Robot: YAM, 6 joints.
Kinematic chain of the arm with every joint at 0, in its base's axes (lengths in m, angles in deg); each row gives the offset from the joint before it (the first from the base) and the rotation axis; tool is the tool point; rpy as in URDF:
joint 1: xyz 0 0 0.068 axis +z
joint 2: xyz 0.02 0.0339 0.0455 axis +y
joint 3: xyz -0.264 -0.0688 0 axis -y
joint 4: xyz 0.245 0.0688 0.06 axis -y
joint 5: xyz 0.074 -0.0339 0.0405 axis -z
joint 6: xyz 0.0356 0 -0.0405 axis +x
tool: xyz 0 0 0 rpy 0 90 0
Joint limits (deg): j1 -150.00..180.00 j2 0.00..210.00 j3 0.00..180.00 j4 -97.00..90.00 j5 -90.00..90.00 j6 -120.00..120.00
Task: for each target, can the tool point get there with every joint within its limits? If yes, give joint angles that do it. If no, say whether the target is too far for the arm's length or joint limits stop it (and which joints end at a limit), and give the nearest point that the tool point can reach.
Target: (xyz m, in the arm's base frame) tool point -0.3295 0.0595 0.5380
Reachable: yes | joints -9.86 24.70 135.32 -35.14 -3.56 -94.32
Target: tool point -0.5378 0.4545 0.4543
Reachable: no: too far | nearest point -0.4431 0.3745 0.3926 | short by 0.138 m
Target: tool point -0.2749 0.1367 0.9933
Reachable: no: too far | nearest point -0.1917 0.0953 0.7085 | short by 0.300 m
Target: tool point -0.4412 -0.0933 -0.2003
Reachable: no: joint limits stop it (at a limit: joint 1) | nearest point -0.4412 -0.0356 -0.2003 | short by 0.058 m
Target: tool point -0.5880 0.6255 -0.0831
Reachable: no: too far | nearest point -0.4310 0.4585 -0.0294 | short by 0.235 m
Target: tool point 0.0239 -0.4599 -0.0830
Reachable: yes | joints -86.88 157.19 81.41 31.81 1.95 38.45
